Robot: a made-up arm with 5 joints.
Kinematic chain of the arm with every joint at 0, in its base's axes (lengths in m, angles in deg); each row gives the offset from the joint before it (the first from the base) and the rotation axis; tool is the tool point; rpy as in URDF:
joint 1: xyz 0.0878 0 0.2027 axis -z
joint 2: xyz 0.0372 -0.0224 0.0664 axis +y
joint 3: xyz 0.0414 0 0.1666 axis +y
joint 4: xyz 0.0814 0 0.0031 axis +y
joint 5: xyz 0.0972 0.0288 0 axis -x
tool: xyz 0 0 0 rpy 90 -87.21 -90
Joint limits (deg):
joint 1: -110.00..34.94
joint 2: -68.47..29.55
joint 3: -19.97..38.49
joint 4: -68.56..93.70
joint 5: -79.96..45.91
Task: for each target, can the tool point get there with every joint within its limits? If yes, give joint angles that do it. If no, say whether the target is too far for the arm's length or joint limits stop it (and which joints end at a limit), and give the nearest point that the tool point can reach.
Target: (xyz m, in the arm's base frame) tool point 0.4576 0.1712 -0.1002
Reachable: no: too far | nearest point 0.3026 0.0994 0.2345 | short by 0.376 m
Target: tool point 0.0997 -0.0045 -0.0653
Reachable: no: joint limits stop it (at a limit: joint 2, joint 3) | nearest point 0.2266 -0.0525 0.2309 | short by 0.326 m
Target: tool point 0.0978 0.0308 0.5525
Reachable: yes | joints -60.54 -45.53 17.55 -53.76 -64.51
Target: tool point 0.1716 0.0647 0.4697
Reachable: yes | joints -34.19 -47.50 14.64 26.52 -47.35
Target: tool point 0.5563 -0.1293 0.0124
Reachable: no: too far | nearest point 0.3505 -0.0725 0.2586 | short by 0.326 m
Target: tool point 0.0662 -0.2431 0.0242
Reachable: no: joint limits stop it (at a limit: joint 1, joint 2, joint 3) | nearest point 0.2285 -0.0905 0.2245 | short by 0.300 m
